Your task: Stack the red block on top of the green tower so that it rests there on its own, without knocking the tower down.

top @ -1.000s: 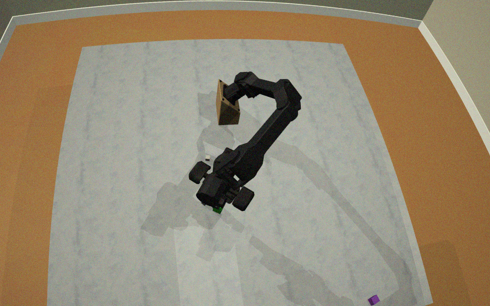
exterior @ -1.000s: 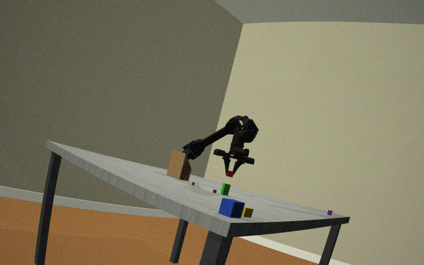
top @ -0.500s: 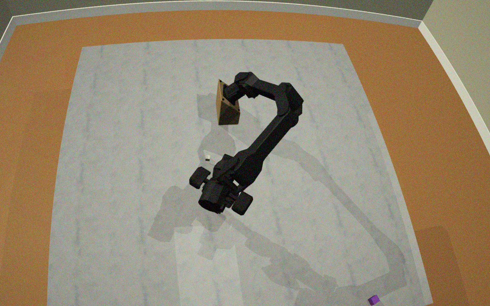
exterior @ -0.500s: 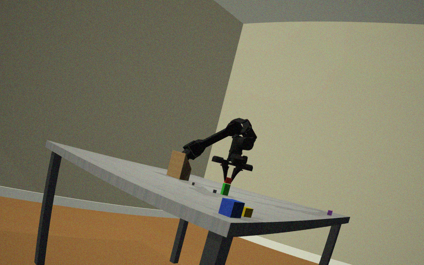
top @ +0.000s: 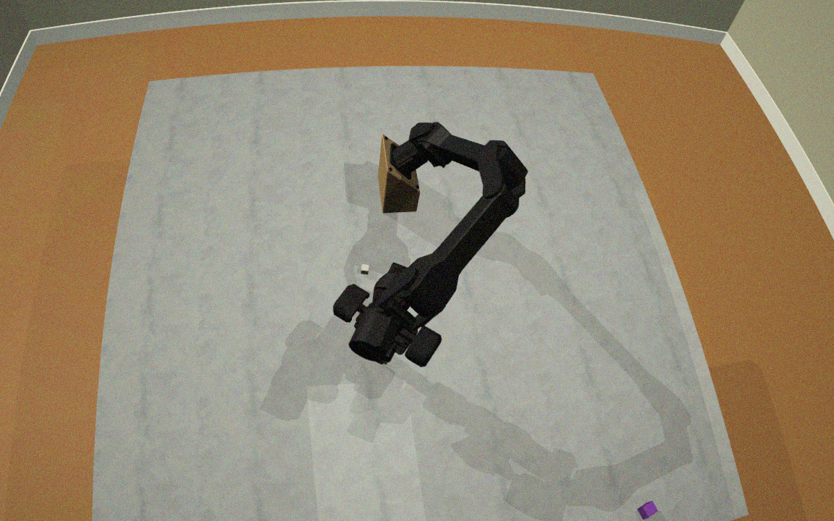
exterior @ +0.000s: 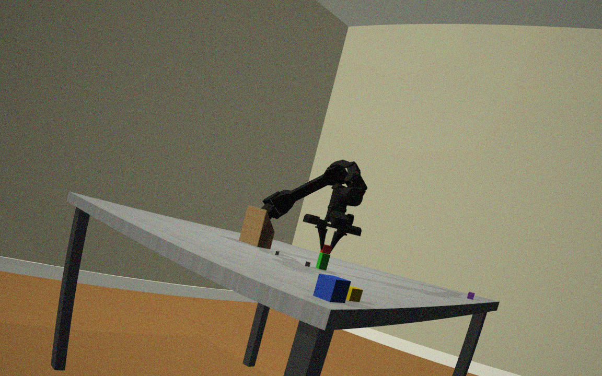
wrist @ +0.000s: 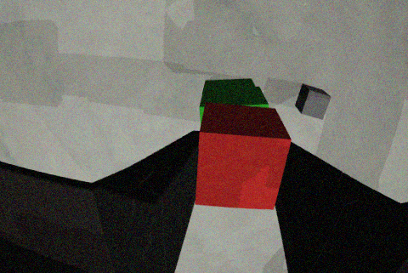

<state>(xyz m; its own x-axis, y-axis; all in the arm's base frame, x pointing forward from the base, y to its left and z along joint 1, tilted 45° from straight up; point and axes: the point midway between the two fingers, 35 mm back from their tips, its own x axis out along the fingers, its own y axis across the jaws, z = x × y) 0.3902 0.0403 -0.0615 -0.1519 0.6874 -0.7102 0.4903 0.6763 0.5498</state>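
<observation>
My gripper tip is now 10 mm below the red block. From my gripper tip the other things lie so: dark grey cube (60 mm below, 40 mm to the right, 20 mm behind); white cube (190 mm behind, 60 mm below, 40 mm to the right); yellow block (440 mm ahead, 350 mm to the right, 50 mm below).
</observation>
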